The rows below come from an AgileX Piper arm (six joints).
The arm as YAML. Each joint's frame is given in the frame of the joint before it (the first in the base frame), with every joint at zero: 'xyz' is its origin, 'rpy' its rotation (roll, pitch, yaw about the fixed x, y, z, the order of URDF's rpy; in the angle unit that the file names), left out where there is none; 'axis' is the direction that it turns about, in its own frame. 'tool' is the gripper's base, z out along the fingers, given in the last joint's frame.
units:
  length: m
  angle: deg
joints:
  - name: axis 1
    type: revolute
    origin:
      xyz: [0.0, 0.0, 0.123]
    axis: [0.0, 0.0, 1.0]
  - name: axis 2
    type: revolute
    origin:
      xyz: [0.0, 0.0, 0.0]
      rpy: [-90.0, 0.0, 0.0]
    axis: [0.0, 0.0, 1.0]
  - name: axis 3
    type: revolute
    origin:
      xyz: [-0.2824, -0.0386, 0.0]
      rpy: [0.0, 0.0, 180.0]
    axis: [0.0, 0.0, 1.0]
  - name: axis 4
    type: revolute
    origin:
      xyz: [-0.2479, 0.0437, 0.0]
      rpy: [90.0, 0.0, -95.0]
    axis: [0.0, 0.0, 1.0]
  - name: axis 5
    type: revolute
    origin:
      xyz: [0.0, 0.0, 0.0]
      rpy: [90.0, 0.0, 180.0]
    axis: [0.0, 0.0, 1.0]
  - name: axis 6
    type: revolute
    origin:
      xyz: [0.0, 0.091, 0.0]
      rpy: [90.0, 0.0, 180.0]
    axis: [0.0, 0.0, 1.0]
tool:
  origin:
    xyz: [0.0, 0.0, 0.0]
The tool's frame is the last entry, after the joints.
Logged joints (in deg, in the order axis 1, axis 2, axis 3, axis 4, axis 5, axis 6), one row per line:
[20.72 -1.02 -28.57 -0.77 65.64 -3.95]
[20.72 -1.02 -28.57 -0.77 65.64 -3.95]
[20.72 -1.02 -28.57 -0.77 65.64 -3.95]
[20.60 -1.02 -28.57 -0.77 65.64 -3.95]
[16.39 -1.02 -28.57 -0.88 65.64 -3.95]
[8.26 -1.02 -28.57 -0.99 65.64 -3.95]
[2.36 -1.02 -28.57 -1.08 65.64 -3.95]
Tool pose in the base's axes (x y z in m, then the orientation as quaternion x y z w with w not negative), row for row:
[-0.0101 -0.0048 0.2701 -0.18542 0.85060 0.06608 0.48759]
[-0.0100 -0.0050 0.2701 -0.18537 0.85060 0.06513 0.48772]
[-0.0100 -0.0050 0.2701 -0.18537 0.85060 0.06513 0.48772]
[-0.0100 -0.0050 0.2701 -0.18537 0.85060 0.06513 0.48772]
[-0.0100 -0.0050 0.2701 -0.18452 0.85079 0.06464 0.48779]
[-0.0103 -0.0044 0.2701 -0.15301 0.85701 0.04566 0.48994]
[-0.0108 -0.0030 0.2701 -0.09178 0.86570 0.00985 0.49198]
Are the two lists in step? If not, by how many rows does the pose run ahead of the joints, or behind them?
The pose runs 1 row behind the joints: the pose in row i belongs to the joints in row i - 1.
